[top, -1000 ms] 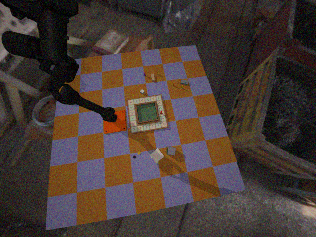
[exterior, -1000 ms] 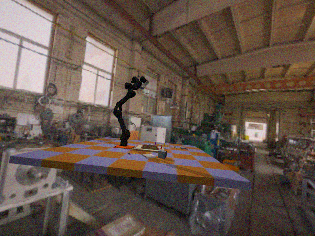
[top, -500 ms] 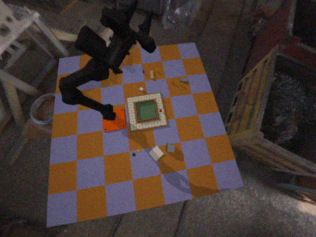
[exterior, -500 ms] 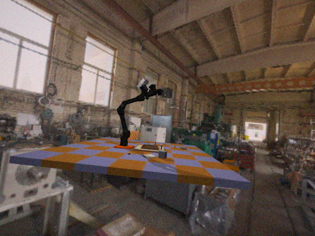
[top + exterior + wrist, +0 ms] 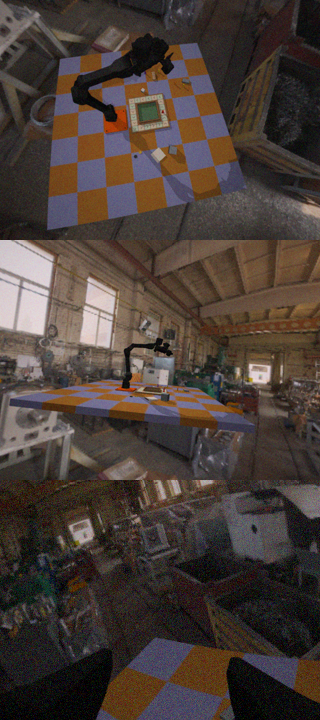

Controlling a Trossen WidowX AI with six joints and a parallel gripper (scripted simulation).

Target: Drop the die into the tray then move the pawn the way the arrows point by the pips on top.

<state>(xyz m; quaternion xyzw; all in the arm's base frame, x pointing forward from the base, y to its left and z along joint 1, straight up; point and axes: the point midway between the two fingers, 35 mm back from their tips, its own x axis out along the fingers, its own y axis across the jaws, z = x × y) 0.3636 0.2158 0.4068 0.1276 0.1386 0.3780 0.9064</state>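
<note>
My gripper tip is now 40 cm above the white die, 17 cm past it and 1 cm to the left of it. Also, from my gripper tip: green tray: 40 cm below, 19 cm to the right, 12 cm behind; red pawn: 38 cm below, 19 cm to the right, 1 cm behind; grey block: 47 cm to the right, 38 cm below, 6 cm ahead.
</note>
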